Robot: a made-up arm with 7 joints. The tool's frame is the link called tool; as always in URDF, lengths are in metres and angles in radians.
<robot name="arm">
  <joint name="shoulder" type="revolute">
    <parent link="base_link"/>
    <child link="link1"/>
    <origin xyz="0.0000 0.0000 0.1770" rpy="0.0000 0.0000 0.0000"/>
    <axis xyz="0 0 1"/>
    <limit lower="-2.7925" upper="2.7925"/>
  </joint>
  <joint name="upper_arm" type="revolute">
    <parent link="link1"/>
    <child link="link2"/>
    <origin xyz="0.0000 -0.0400 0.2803" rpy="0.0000 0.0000 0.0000"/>
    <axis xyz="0 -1 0"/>
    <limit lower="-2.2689" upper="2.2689"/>
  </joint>
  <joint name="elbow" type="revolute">
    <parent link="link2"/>
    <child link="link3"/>
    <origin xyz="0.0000 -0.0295 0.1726" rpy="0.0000 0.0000 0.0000"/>
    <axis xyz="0 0 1"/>
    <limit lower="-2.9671" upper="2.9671"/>
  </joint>
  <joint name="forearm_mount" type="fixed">
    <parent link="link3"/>
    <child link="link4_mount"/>
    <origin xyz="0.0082 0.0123 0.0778" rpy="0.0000 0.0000 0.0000"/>
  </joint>
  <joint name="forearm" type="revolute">
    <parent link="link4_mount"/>
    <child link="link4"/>
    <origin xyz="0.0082 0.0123 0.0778" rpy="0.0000 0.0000 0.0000"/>
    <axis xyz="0 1 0"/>
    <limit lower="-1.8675" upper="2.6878"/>
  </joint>
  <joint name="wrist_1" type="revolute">
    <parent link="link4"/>
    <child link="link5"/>
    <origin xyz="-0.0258 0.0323 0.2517" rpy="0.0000 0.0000 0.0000"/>
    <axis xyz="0 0 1"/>
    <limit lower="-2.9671" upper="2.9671"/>
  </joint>
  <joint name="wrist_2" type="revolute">
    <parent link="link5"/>
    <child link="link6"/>
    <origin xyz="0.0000 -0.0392 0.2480" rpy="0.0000 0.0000 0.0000"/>
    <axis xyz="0 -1 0"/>
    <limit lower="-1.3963" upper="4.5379"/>
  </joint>
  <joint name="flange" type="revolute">
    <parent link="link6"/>
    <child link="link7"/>
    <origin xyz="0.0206 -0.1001 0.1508" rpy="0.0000 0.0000 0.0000"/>
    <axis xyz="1 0 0"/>
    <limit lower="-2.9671" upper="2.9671"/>
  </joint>
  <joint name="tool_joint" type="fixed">
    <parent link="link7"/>
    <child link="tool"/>
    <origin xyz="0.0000 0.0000 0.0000" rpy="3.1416 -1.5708 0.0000"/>
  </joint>
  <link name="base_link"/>
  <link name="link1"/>
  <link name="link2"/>
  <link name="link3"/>
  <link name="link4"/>
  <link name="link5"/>
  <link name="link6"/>
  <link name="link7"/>
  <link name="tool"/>
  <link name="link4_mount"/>
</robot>
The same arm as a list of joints. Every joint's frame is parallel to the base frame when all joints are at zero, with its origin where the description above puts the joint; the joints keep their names.
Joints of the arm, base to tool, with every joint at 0 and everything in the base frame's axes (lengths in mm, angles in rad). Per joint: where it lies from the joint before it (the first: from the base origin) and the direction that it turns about. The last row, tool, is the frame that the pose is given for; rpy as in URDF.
shoulder: xyz 0 0 177 axis 0 0 1
upper_arm: xyz 0 -40 280.3 axis 0 -1 0
elbow: xyz 0 -29.5 172.6 axis 0 0 1
forearm: xyz 16.4 24.6 155.6 axis 0 1 0
wrist_1: xyz -25.8 32.3 251.7 axis 0 0 1
wrist_2: xyz 0 -39.2 248 axis 0 -1 0
flange: xyz 20.6 -100.1 150.8 axis 1 0 0
tool: xyz 0 0 0 rpy -3.1416 -1.5708 0
Joint limits (rad, base to tool): -2.7925..2.7925 -2.2689..2.2689 -2.9671..2.9671 -1.8675..2.6878 -2.9671..2.9671 -1.3963..4.5379 -2.9671..2.9671

